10 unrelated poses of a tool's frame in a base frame.
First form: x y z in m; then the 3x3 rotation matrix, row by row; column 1 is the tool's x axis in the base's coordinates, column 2 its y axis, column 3 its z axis. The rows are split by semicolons.
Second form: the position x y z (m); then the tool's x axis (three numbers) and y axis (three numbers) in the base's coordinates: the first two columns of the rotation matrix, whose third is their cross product. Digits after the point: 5 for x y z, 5 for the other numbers.
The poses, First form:
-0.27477 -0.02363 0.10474; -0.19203 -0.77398 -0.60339; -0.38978 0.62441 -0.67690; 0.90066 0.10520 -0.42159
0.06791 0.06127 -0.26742; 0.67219 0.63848 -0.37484; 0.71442 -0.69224 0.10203; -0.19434 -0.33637 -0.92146
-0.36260 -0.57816 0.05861; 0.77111 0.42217 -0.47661; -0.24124 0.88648 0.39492; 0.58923 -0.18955 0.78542
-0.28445 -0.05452 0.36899; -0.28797 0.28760 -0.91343; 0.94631 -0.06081 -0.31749; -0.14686 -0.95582 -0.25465
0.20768 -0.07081 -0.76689; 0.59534 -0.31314 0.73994; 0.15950 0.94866 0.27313; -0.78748 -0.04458 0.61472
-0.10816 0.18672 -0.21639; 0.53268 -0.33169 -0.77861; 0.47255 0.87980 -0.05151; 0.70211 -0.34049 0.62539
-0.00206 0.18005 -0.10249; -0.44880 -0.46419 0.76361; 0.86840 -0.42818 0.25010; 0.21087 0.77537 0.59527
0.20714 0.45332 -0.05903; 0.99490 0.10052 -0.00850; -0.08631 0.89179 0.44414; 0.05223 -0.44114 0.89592
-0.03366 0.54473 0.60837; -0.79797 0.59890 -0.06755; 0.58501 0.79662 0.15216; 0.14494 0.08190 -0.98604
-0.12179 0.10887 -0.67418; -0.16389 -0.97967 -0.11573; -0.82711 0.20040 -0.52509; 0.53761 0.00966 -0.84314
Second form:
-0.27477 -0.02363 0.10474 -0.19203 -0.38978 0.90066 -0.77398 0.62441 0.10520
0.06791 0.06127 -0.26742 0.67219 0.71442 -0.19434 0.63848 -0.69224 -0.33637
-0.36260 -0.57816 0.05861 0.77111 -0.24124 0.58923 0.42217 0.88648 -0.18955
-0.28445 -0.05452 0.36899 -0.28797 0.94631 -0.14686 0.28760 -0.06081 -0.95582
0.20768 -0.07081 -0.76689 0.59534 0.15950 -0.78748 -0.31314 0.94866 -0.04458
-0.10816 0.18672 -0.21639 0.53268 0.47255 0.70211 -0.33169 0.87980 -0.34049
-0.00206 0.18005 -0.10249 -0.44880 0.86840 0.21087 -0.46419 -0.42818 0.77537
0.20714 0.45332 -0.05903 0.99490 -0.08631 0.05223 0.10052 0.89179 -0.44114
-0.03366 0.54473 0.60837 -0.79797 0.58501 0.14494 0.59890 0.79662 0.08190
-0.12179 0.10887 -0.67418 -0.16389 -0.82711 0.53761 -0.97967 0.20040 0.00966

